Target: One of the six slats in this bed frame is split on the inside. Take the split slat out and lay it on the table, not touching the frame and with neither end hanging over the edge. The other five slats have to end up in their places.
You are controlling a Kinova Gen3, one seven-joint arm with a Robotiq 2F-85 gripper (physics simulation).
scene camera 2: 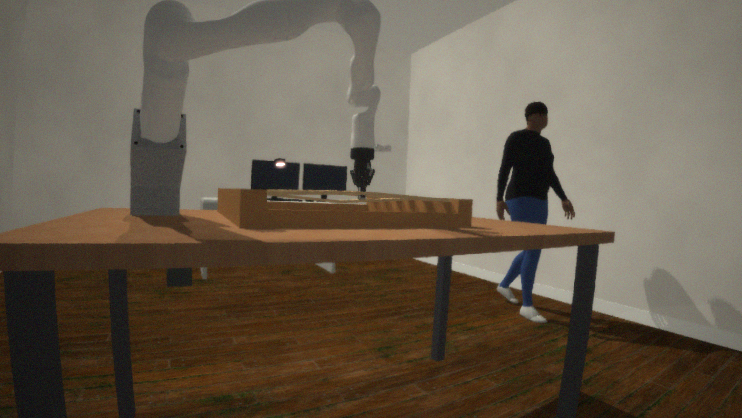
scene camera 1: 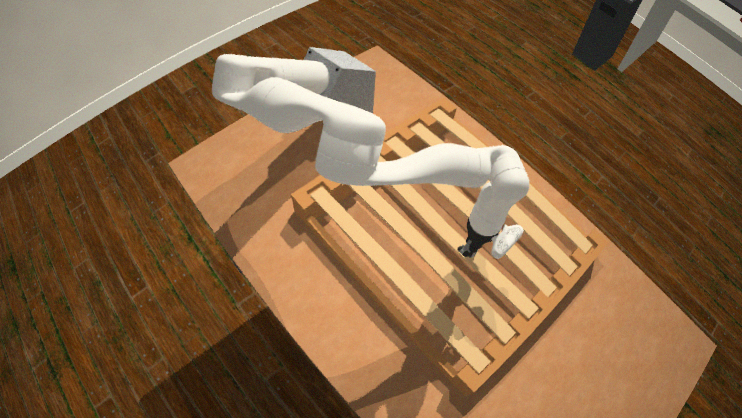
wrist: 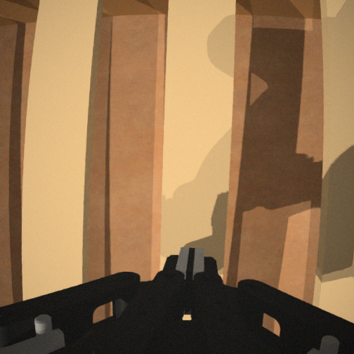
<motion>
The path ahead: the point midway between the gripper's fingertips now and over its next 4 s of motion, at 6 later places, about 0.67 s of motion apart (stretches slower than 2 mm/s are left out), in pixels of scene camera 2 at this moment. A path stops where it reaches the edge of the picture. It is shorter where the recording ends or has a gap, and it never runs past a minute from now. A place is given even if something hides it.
My gripper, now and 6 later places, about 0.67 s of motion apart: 361,199; 363,204; 363,192; 351,191; 354,194; 356,190; 370,191
</motion>
